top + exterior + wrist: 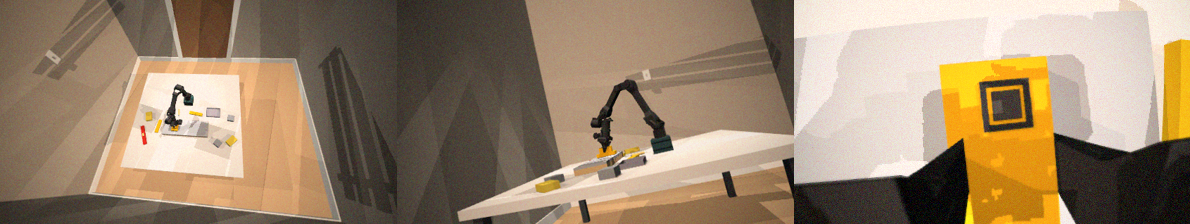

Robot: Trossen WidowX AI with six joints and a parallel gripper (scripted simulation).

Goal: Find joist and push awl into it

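The grey tray is 43 cm to the left of my gripper tip, 22 cm behind it and 5 cm below it. Also, from my gripper tip: stud finder 2 cm above, 1 cm ahead; then red bar 37 cm to the right, 11 cm ahead, 5 cm below; then awl 17 cm behind, 6 cm below, 1 cm to the left.
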